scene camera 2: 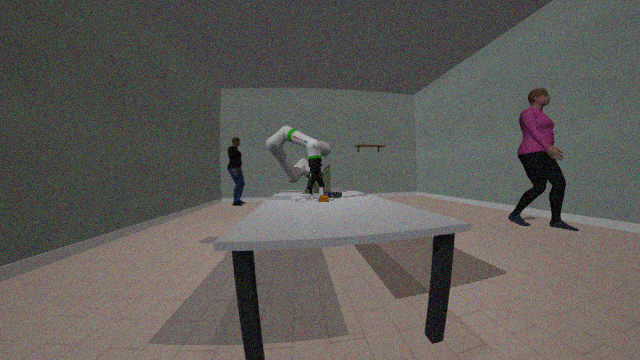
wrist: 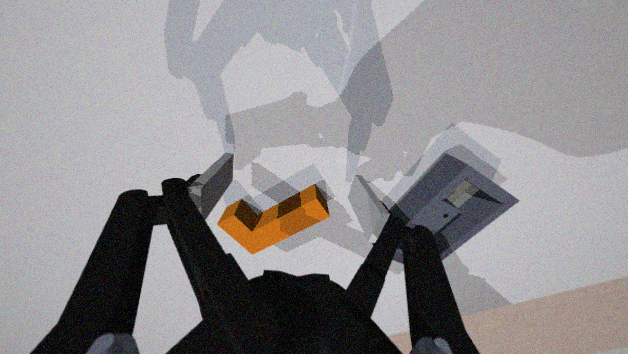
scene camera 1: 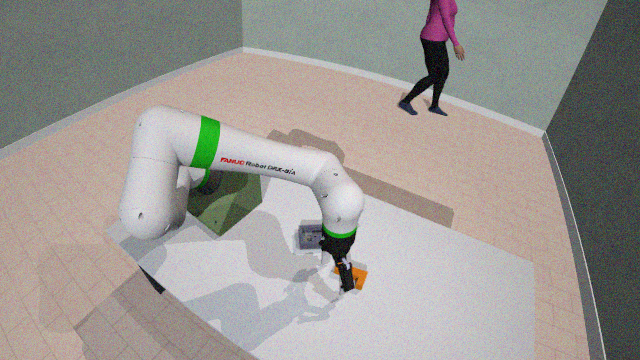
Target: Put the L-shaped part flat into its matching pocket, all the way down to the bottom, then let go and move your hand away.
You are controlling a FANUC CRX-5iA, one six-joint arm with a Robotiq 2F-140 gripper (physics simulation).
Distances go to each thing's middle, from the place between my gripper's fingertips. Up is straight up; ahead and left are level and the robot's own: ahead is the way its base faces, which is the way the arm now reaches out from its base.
Labels:
I see my gripper 4 cm short of the orange L-shaped part (wrist: 254, 232) and 3 cm to the right of it.

